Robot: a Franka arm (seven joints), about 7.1 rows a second.
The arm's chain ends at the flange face. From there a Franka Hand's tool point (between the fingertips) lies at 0.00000 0.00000 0.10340 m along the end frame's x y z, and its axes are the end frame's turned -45 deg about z.
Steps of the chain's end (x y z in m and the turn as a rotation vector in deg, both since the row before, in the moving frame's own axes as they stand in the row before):
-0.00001 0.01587 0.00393 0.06 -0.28 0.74
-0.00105 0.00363 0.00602 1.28 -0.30 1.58
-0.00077 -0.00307 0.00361 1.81 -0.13 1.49
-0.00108 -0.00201 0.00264 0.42 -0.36 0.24
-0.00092 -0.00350 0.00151 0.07 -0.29 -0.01
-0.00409 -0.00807 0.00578 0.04 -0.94 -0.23
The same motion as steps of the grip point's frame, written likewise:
-0.01151 0.01078 0.00393 0.24 -0.16 0.74
-0.00203 -0.00017 0.00599 1.12 0.69 1.58
0.00380 -0.00516 0.00356 1.37 1.19 1.49
0.00074 -0.00318 0.00264 0.55 0.04 0.24
0.00154 -0.00358 0.00151 0.25 -0.16 -0.01
0.00166 -0.00985 0.00577 0.69 -0.64 -0.23

